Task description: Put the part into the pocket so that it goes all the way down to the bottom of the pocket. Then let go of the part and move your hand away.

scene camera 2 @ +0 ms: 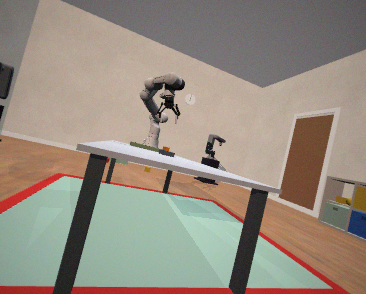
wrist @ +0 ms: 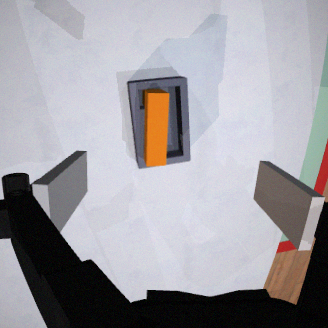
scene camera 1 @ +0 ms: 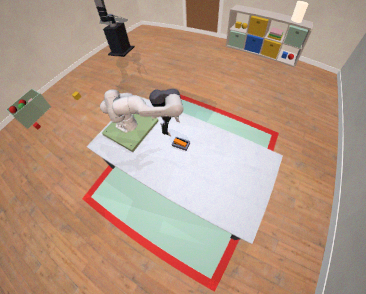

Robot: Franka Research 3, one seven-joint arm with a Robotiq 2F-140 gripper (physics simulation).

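The orange part (scene camera 1: 180, 142) (scene camera 2: 166, 149) (wrist: 156, 127) is a long block. It lies lengthwise over the grey pocket (scene camera 1: 188, 146) (scene camera 2: 167, 153) (wrist: 186, 125) and stands above its rim in scene camera 2. In the wrist view it sits toward the left of the opening, its near end overlaps the near rim, and a dark gap shows along its right side. Its underside and whether it touches the pocket floor are hidden. My gripper (scene camera 1: 173, 128) (scene camera 2: 168, 119) (wrist: 173, 175) is wide open and empty, above the table and apart from the part.
The pocket stands on the white table (scene camera 1: 225, 175) (scene camera 2: 200, 172), near the green base plate (scene camera 1: 131, 140) (scene camera 2: 144, 146) under the arm. A red-edged green mat (scene camera 1: 160, 220) (scene camera 2: 140, 235) lies beneath the table. A shelf unit and a second dark arm on a pedestal (scene camera 1: 118, 39) stand farther off.
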